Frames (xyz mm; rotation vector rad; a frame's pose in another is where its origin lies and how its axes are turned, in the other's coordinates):
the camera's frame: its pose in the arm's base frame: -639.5 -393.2 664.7 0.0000 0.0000 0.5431
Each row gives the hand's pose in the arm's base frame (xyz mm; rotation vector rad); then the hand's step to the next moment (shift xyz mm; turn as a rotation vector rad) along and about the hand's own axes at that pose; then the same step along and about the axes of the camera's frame.
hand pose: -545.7 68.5 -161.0 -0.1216 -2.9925 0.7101
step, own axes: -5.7 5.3 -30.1 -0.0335 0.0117 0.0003
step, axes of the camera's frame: 16.3 10.7 24.2 0.0329 -0.0114 -0.0070
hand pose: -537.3 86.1 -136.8 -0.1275 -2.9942 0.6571
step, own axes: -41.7 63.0 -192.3 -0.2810 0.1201 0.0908
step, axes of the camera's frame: 122.3 81.1 145.4 0.2615 -0.1066 -0.1479
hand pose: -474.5 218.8 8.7 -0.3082 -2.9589 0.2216
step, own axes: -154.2 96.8 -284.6 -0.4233 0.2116 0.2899
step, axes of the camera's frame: 235.7 -28.4 240.4 0.3815 -0.1417 -0.3773
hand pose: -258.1 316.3 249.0 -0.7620 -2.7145 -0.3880
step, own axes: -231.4 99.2 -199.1 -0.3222 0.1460 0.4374
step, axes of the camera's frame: 195.7 -224.4 119.9 0.2760 -0.0294 -0.4893
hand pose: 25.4 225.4 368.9 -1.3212 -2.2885 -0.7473
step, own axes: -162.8 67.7 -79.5 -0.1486 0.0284 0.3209
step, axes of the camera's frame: 54.9 -184.9 -14.2 0.1210 0.0580 -0.3284
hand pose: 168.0 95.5 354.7 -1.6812 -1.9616 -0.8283
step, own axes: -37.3 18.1 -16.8 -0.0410 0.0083 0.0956
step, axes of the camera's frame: 0.9 -43.7 -9.4 0.0366 0.0197 -0.0957
